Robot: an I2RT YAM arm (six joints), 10 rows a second.
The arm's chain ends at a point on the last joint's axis. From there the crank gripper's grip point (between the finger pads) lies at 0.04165 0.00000 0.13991 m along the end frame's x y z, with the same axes.
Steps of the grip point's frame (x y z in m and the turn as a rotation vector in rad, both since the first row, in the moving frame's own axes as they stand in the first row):
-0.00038 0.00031 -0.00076 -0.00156 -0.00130 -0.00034
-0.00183 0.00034 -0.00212 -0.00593 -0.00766 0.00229
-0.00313 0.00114 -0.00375 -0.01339 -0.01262 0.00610
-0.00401 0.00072 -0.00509 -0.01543 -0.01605 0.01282
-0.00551 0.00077 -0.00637 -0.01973 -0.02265 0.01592
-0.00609 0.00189 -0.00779 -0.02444 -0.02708 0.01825
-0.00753 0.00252 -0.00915 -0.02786 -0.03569 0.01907
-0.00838 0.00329 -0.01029 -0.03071 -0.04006 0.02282
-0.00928 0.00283 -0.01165 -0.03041 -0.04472 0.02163
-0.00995 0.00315 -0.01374 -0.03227 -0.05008 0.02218
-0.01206 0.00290 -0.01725 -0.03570 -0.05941 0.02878
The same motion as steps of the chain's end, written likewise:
-0.00020 0.00011 -0.00081 -0.00156 -0.00130 -0.00034
-0.00076 -0.00058 -0.00243 -0.00593 -0.00766 0.00229
-0.00135 -0.00099 -0.00425 -0.01339 -0.01262 0.00610
-0.00174 -0.00196 -0.00572 -0.01543 -0.01605 0.01282
-0.00230 -0.00264 -0.00724 -0.01973 -0.02265 0.01592
-0.00225 -0.00227 -0.00882 -0.02444 -0.02708 0.01825
-0.00247 -0.00214 -0.01048 -0.02786 -0.03569 0.01907
-0.00268 -0.00192 -0.01176 -0.03071 -0.04006 0.02282
-0.00293 -0.00228 -0.01329 -0.03041 -0.04472 0.02163
-0.00284 -0.00224 -0.01556 -0.03227 -0.05008 0.02218
-0.00359 -0.00321 -0.01936 -0.03570 -0.05941 0.02878

